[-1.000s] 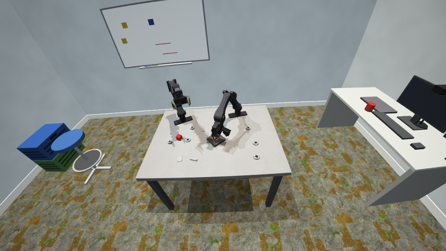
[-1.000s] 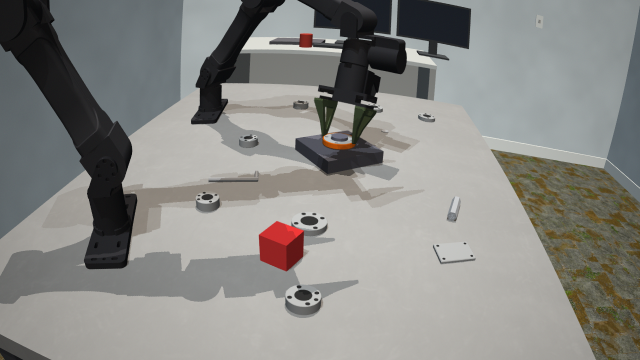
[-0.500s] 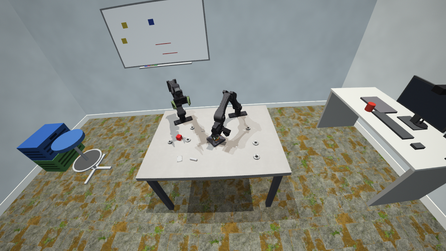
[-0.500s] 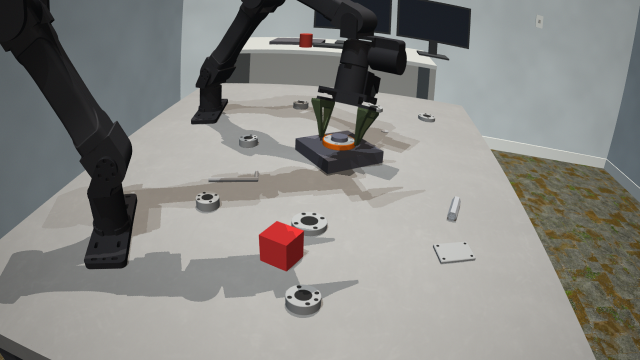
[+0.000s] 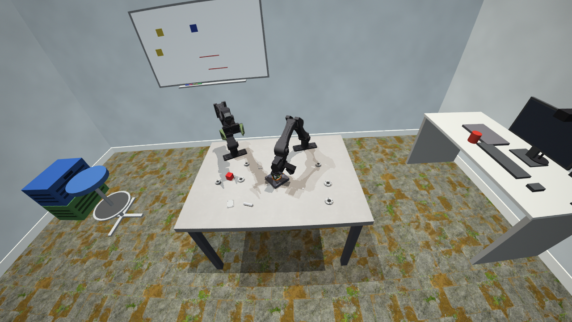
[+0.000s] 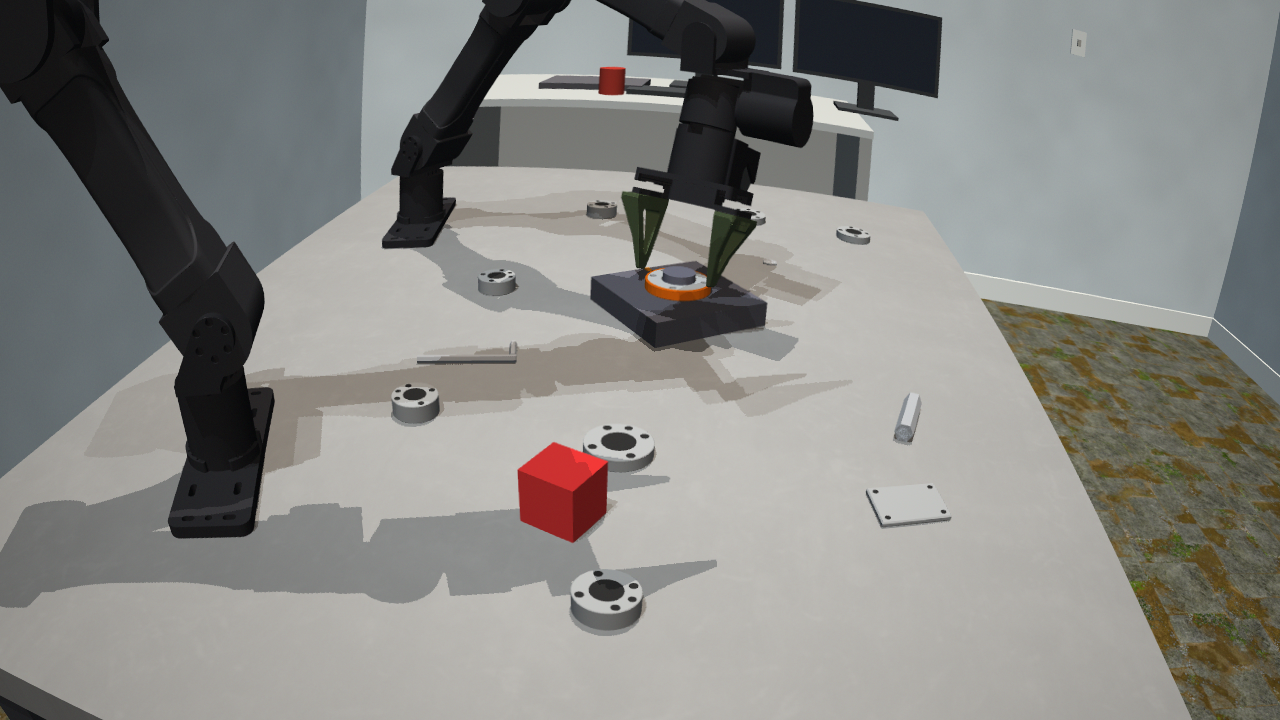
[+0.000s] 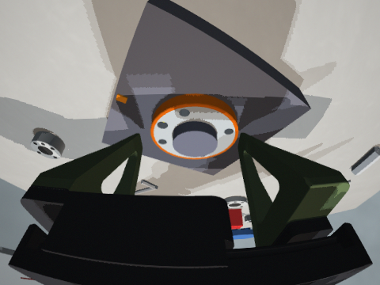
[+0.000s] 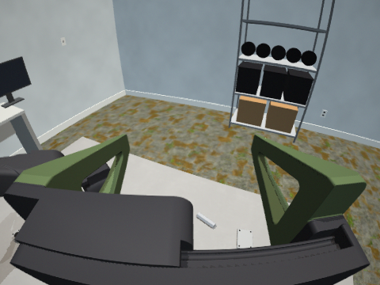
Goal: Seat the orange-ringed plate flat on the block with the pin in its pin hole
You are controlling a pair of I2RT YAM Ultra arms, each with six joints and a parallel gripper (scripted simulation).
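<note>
Right now my left hand is 10 mm past the dark block, 20 mm to the right of it and 20 mm above it. From my left hand the other things lie so: allen key: 160 mm behind, 130 mm to the right, 40 mm below; hex bar: 200 mm ahead, 200 mm to the right, 40 mm below; red cube: 70 mm behind, 350 mm to the right, 20 mm below.
</note>
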